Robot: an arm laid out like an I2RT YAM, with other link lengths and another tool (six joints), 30 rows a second.
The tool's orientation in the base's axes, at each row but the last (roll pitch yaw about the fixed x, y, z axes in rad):
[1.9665 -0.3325 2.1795]
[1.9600 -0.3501 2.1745]
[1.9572 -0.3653 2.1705]
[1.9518 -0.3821 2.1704]
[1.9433 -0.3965 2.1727]
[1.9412 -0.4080 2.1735]
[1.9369 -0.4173 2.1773]
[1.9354 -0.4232 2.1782]
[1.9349 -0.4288 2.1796]
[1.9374 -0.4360 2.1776]
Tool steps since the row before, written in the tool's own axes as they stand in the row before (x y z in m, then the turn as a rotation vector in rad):
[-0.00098 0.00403 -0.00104 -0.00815 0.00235 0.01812]
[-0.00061 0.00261 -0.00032 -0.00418 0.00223 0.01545]
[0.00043 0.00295 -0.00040 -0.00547 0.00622 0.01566]
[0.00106 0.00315 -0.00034 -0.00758 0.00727 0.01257]
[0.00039 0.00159 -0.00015 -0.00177 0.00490 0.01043]
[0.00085 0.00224 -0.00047 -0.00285 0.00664 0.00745]
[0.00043 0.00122 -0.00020 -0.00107 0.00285 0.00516]
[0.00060 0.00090 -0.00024 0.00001 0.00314 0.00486]
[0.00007 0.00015 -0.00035 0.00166 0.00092 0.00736]
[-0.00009 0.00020 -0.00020 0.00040 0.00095 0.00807]
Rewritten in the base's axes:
[0.00179 -0.00152 0.00357 0.01797 0.00505 -0.00721]
[0.00139 -0.00079 0.00217 0.01395 0.00644 -0.00500]
[0.00097 -0.00010 0.00285 0.01676 0.00533 -0.00209]
[0.00079 0.00036 0.00323 0.01627 0.00167 -0.00090]
[0.00049 0.00006 0.00157 0.01057 0.00492 0.00002]
[0.00037 0.00012 0.00241 0.00997 0.00200 0.00208]
[0.00026 0.00006 0.00128 0.00554 0.00225 0.00031]
[-0.00002 0.00019 0.00109 0.00492 0.00283 0.00110]
[-0.00020 -0.00019 0.00027 0.00463 0.00596 -0.00091]
[0.00001 -0.00022 0.00020 0.00578 0.00548 -0.00165]

